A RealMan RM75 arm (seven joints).
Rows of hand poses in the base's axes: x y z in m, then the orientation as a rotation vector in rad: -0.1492 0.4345 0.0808 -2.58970 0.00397 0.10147; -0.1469 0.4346 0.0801 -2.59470 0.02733 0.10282; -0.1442 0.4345 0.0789 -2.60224 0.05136 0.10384; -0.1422 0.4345 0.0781 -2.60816 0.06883 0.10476; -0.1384 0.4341 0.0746 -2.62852 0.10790 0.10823; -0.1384 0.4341 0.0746 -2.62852 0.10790 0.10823; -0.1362 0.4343 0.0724 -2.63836 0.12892 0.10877; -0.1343 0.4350 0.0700 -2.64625 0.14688 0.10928; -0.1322 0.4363 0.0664 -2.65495 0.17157 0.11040; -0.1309 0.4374 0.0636 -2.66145 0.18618 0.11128; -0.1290 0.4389 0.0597 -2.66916 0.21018 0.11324; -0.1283 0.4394 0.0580 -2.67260 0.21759 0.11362; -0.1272 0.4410 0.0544 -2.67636 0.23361 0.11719; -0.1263 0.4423 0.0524 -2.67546 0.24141 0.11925; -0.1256 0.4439 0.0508 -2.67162 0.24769 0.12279
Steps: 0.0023 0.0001 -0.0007 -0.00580 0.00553 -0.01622; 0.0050 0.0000 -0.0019 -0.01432 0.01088 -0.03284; 0.0070 0.0000 -0.0027 -0.02107 0.01487 -0.04482; 0.0108 -0.0004 -0.0062 -0.04364 0.02451 -0.07082; 0.0108 -0.0004 -0.0062 -0.04364 0.02451 -0.07082; 0.0130 -0.0002 -0.0084 -0.05481 0.02875 -0.08500; 0.0149 0.0005 -0.0108 -0.06395 0.03241 -0.09708; 0.0170 0.0018 -0.0144 -0.07453 0.03779 -0.11363; 0.0183 0.0029 -0.0172 -0.08223 0.04107 -0.12326; 0.0202 0.0044 -0.0211 -0.09208 0.04689 -0.13908; 0.0209 0.0049 -0.0228 -0.09620 0.04848 -0.14391; 0.0220 0.0065 -0.0264 -0.10160 0.05398 -0.15406; 0.0229 0.0078 -0.0284 -0.10155 0.05699 -0.15912; 0.0236 0.0094 -0.0300 -0.09849 0.06085 -0.16304
